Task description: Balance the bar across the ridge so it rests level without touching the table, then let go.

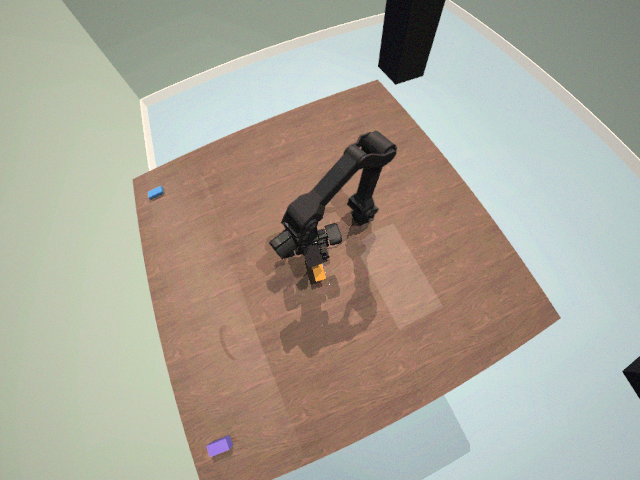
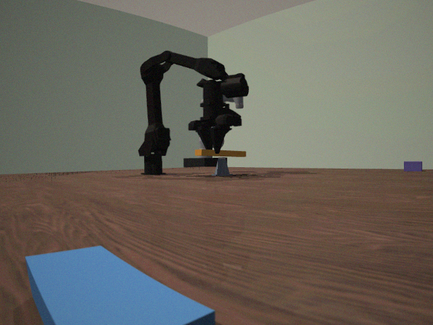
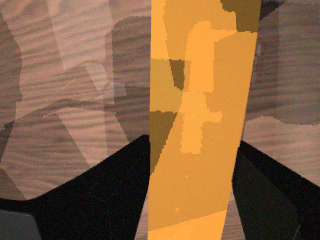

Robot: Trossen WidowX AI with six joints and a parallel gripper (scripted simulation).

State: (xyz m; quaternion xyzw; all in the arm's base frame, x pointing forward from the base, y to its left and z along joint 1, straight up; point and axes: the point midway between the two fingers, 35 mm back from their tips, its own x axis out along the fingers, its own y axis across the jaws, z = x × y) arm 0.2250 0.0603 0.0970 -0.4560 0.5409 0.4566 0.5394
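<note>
Right now the orange bar is 3 cm to the left of my gripper tip. Round my gripper tip: purple block: 52 cm ahead, 44 cm to the left, 5 cm below; blue block: 56 cm to the right, 52 cm ahead, 5 cm below.
</note>
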